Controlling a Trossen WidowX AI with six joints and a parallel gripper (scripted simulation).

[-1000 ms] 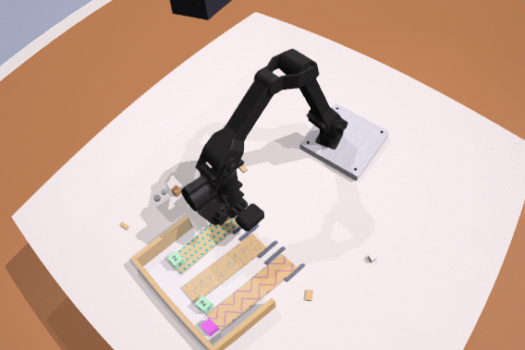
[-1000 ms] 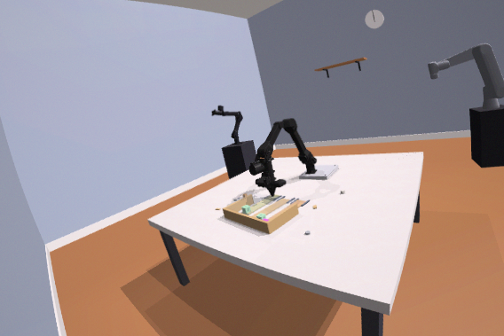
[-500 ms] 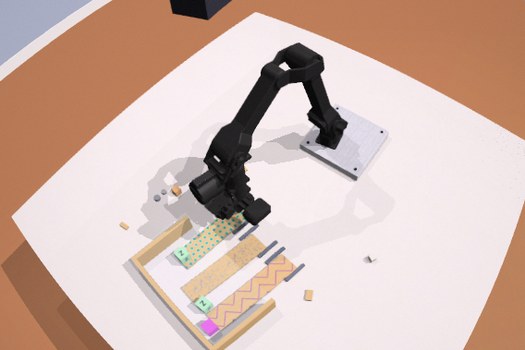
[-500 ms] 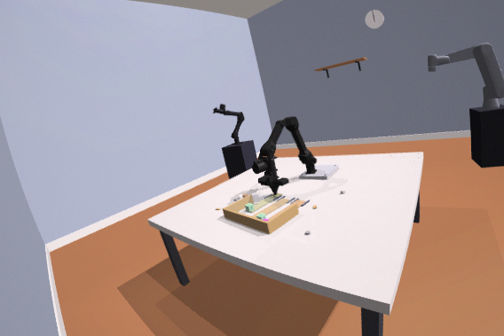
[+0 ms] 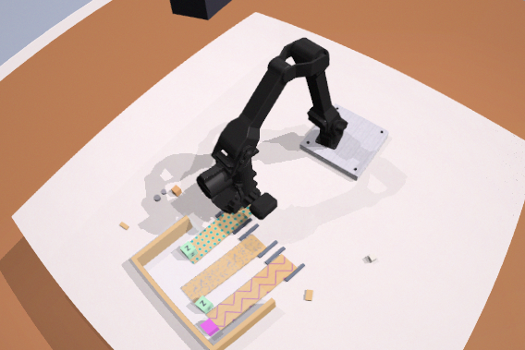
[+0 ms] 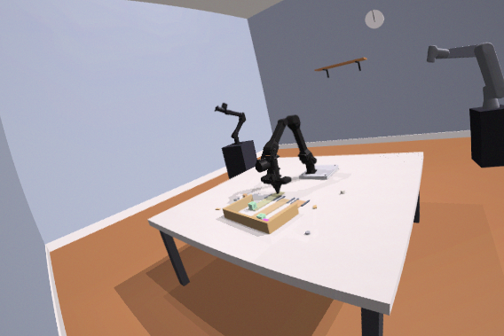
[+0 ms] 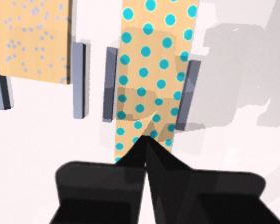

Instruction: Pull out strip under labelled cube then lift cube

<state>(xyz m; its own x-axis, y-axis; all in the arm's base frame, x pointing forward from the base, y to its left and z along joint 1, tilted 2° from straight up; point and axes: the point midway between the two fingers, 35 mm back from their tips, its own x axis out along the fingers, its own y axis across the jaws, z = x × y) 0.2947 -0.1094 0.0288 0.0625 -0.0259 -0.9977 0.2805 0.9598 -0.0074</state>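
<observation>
The dotted strip lies 9 cm ahead of my gripper tip and 2 cm to the right of it. Round my gripper tip: white cube: 36 cm to the left.
</observation>
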